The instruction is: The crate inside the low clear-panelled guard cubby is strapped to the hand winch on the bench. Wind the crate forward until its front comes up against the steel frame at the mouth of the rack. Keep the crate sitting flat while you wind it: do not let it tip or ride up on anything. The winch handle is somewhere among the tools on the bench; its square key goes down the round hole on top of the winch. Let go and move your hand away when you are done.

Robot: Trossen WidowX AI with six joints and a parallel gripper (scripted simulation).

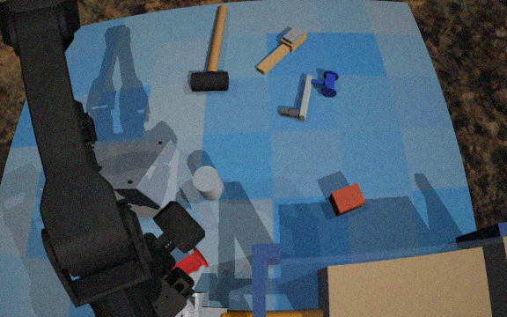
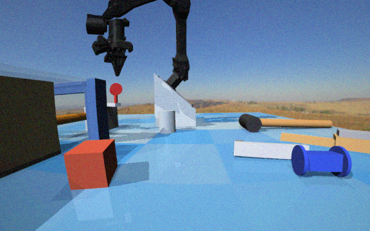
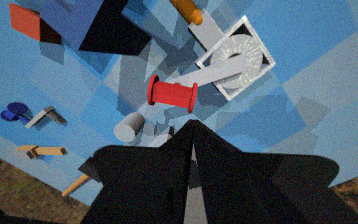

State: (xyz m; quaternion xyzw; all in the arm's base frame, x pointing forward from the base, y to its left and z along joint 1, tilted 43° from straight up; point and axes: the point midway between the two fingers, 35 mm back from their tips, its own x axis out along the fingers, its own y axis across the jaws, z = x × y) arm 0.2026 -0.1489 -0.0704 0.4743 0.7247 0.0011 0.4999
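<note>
The red grip lies 7 cm below my gripper tip, 3 cm ahead of it and 1 cm to the left of it. From my gripper tip the other things lie so: crank with blue grip: 43 cm to the left, 25 cm ahead, 19 cm below; frame: 15 cm ahead, 9 cm below, 8 cm to the right; winch: 17 cm below, 10 cm to the right, 3 cm behind.
</note>
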